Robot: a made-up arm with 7 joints.
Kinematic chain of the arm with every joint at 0, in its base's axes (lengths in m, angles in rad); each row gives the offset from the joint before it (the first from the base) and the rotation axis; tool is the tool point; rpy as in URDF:
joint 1: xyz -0.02 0 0.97 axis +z
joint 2: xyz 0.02 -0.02 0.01 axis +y
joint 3: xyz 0.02 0 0.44 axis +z
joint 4: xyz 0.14 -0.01 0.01 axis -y
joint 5: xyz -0.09 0 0.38 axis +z
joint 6: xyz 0 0 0.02 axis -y
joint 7: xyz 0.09 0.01 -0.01 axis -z
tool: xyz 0 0.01 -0.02 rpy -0.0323 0.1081 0.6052
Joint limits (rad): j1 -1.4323..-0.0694 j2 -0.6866..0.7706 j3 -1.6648..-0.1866 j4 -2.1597..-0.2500 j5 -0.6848..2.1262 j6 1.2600..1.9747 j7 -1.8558..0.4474
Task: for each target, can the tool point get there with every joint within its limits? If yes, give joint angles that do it. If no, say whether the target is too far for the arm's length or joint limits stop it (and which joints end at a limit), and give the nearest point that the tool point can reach.
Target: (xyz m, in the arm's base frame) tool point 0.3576 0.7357 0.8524
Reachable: no: joint limits stop it (at a limit: joint 1, joint 2, joint 3, joint 4, joint 6) | nearest point 0.5842 -0.1249 0.7418 | short by 0.897 m
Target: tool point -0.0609 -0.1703 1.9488
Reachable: yes | joints -1.0779 -0.2083 -0.3457 -0.4845 -0.2275 1.7813 0.2621
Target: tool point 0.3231 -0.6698 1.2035
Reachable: yes | joints -0.3959 0.3642 -0.8545 -1.8071 0.2928 1.6505 -1.1666
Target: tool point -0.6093 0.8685 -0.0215
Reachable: no: too far | nearest point -0.6064 0.0980 1.1115 | short by 1.370 m
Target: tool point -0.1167 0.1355 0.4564
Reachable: no: joint limits stop it (at a limit: joint 1, joint 2, joint 4, joint 6, joint 7) | nearest point -0.0974 -0.5819 0.7396 | short by 0.772 m
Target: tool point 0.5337 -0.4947 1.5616
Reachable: yes | joints -0.2105 0.3268 -0.7580 -1.0236 0.1978 1.5279 -0.9641
